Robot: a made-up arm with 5 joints.
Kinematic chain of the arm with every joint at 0, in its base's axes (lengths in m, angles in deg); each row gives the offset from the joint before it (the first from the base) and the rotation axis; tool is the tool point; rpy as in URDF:
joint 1: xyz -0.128 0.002 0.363 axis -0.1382 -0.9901 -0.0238
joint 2: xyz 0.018 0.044 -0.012 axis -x
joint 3: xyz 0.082 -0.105 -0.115 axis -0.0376 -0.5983 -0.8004
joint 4: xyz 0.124 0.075 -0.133 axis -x
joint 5: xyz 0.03 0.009 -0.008 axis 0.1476 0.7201 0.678
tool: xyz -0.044 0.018 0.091 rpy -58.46 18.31 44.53
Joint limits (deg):
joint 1: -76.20..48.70
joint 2: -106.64..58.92
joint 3: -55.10..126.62
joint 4: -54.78..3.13
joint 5: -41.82..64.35
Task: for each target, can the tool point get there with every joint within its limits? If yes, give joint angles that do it. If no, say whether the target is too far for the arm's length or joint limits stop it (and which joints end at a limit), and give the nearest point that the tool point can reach.
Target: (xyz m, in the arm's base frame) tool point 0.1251 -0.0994 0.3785
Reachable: yes | joints 31.61 -18.95 64.01 -17.61 16.36
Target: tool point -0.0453 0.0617 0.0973
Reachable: yes | joints -37.32 -9.22 5.38 -7.90 9.73
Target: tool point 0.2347 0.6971 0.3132
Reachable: no: too far | nearest point 0.0839 0.3018 0.3276 | short by 0.423 m
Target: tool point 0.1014 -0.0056 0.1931
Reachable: yes | joints 6.69 -58.22 71.88 -20.64 14.86
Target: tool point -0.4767 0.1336 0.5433
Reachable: no: joint limits stop it (at a limit: joint 1, joint 3, joint 4, joint 5) | nearest point -0.3869 0.1588 0.2891 | short by 0.271 m
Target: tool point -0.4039 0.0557 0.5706
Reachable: no: joint limits stop it (at a limit: joint 1, joint 2, joint 3, joint 4, joint 5) | nearest point -0.2543 -0.0353 0.5650 | short by 0.175 m
